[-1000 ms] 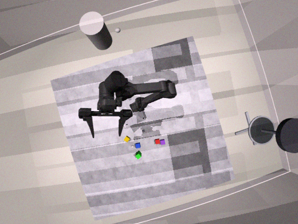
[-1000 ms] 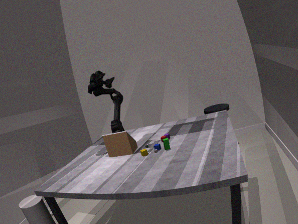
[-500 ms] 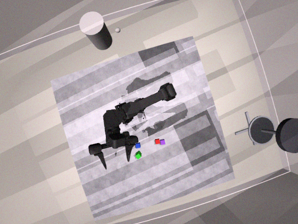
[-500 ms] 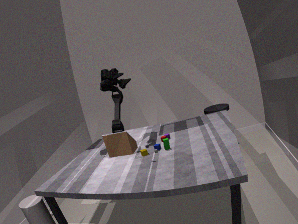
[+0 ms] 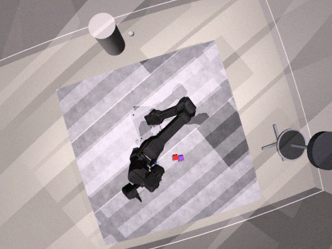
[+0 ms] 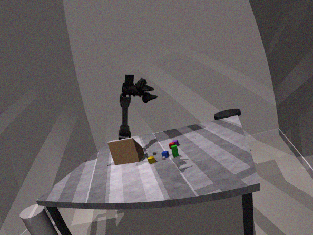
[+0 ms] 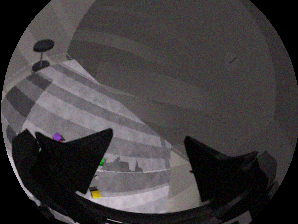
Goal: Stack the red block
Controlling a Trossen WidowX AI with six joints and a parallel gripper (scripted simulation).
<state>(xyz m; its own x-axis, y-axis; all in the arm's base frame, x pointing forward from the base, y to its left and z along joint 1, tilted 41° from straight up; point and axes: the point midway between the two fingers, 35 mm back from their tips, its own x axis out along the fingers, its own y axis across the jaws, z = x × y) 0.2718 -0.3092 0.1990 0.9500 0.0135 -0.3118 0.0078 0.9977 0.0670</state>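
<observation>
My gripper tip is 1 cm past the red block, 16 cm to the right of it and 40 cm above it. Round my gripper tip: purple block: 2 cm ahead, 20 cm to the left, 39 cm below; then yellow block: 13 cm behind, 6 cm to the right, 39 cm below; then blue block: 4 cm behind, 39 cm below.
</observation>
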